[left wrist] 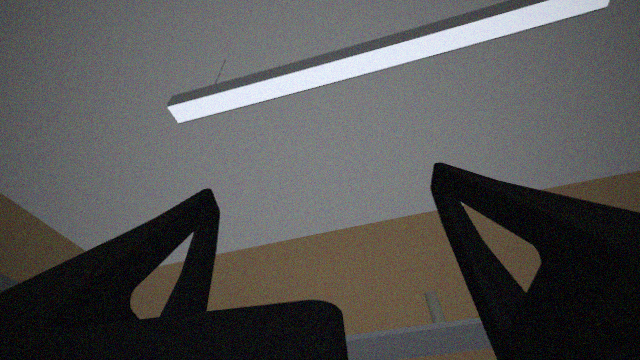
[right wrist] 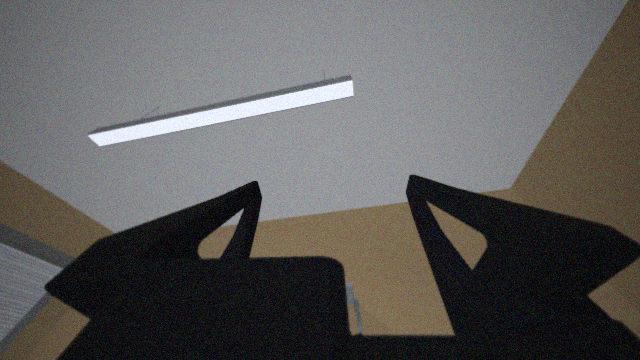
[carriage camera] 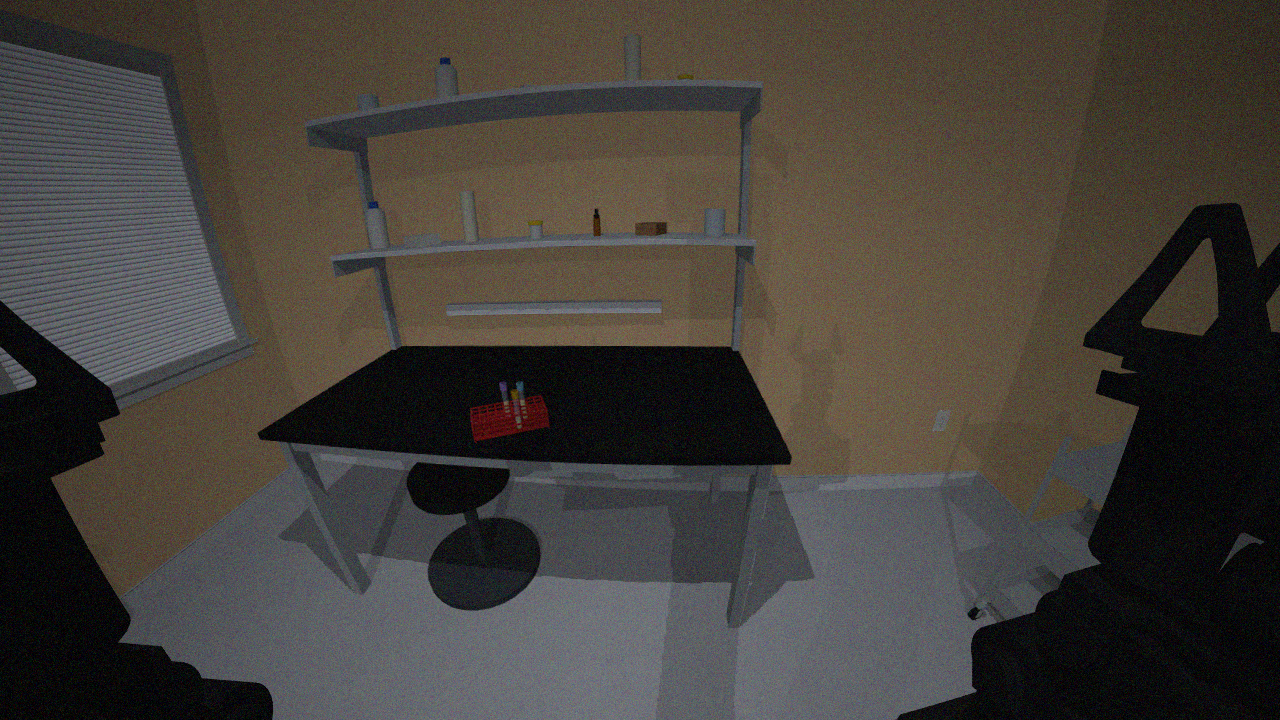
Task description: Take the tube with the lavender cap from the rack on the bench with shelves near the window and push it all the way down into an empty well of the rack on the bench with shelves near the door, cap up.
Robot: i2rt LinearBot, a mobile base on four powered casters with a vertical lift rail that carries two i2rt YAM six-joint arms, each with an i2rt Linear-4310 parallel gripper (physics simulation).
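Places are measured from the left arm's base along level axes (x ahead, y left, z up), in centimetres.
Pixels of known places: left gripper, fingertip midpoint: (left wrist: 323, 187); right gripper, fingertip midpoint: (right wrist: 332, 186) (carriage camera: 1270, 214).
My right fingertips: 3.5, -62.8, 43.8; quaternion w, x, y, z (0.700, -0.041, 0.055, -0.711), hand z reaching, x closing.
For each thing: its top centre in the pictures, then the offset to it from my right fingertips, as dx, dy, dz. "pt": a spot on its surface instead. Level surfaces: height alone.
- red rack, surface spot: (carriage camera: 481, 431) pt +73.8, +66.7, -54.1
- black-topped bench, surface height: dz -57.1
- tube with the lavender cap, top centre: (carriage camera: 502, 383) +83.4, +61.9, -45.1
- tube with a teal cap, surface spot: (carriage camera: 520, 388) pt +82.0, +56.9, -46.3
- yellow-orange cap, surface spot: (carriage camera: 515, 395) pt +77.4, +57.2, -46.0
A red rack (carriage camera: 481, 431) stands near the front edge of the black-topped bench (carriage camera: 644, 402), left of the picture's middle in the carriage view. The tube with the lavender cap (carriage camera: 503, 388) stands upright in it, cap up. A tube with a teal cap (carriage camera: 520, 388) and one with a yellow-orange cap (carriage camera: 515, 395) stand beside it. My left gripper (left wrist: 323, 187) is open and empty, pointing up toward the ceiling. My right gripper (right wrist: 332, 186) is open and empty too, also pointing up. Both are well apart from the rack. No second rack shows in the carriage view.
Two shelves (carriage camera: 537, 98) (carriage camera: 554, 243) with bottles and jars rise behind the bench. A black stool (carriage camera: 483, 573) stands partly under the bench's front. A window with blinds (carriage camera: 107, 214) is at the left. A pale wheeled stand (carriage camera: 1083, 465) shows at the right, partly behind my right arm.
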